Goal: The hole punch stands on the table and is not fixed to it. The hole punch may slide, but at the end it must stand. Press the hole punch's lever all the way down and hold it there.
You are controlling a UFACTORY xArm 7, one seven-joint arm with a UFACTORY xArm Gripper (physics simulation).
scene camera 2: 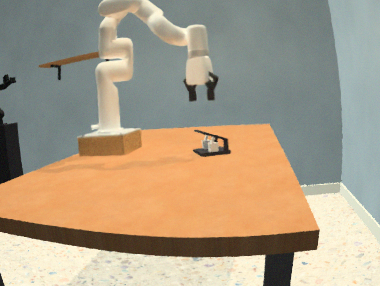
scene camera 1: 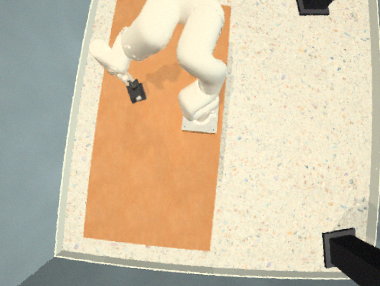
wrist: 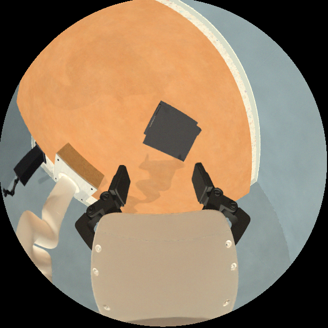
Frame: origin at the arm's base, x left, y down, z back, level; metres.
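Seen in the pictures: gripper, fingertip midpoint: (scene camera 2: pixel 201 100) (scene camera 1: pixel 129 83); arm's base, origin of the base link: (scene camera 2: pixel 110 132).
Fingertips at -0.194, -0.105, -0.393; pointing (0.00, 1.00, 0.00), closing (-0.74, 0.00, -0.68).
Offsets run from my fingertips to a thing's top centre, as dx, dy, dz. "*": to the spot under its first point. Level surfaces: height alone.
The black hole punch @(-0.022, +0.103, -0.022) (scene camera 1: pixel 137 95) (scene camera 2: pixel 226 146) (wrist: pixel 172 131) stands upright on the orange table @(dy +0.189) (scene camera 1: pixel 150 200) (scene camera 2: pixel 150 200) (wrist: pixel 90 55). In scene camera 2 its lever @(* -0.079, +0.119, -0.021) (scene camera 2: pixel 211 135) is raised, slanting up to the left from the hinge at the right, with light parts beneath it. In the wrist view the punch shows from above, beyond the fingertips and slightly right of their midline; its dark top hides the light parts. My gripper (scene camera 1: pixel 132 84) (scene camera 2: pixel 202 99) (wrist: pixel 160 172) is open and empty. Its fingers point down, well above the punch and not touching it.
The arm's base block (scene camera 2: pixel 107 144) (wrist: pixel 82 166) stands on the table, left of the punch in scene camera 2. The arm's white links arch above the table. A table edge (scene camera 2: pixel 165 246) shows at the front in scene camera 2. Black equipment (wrist: pixel 29 164) stands beyond the base.
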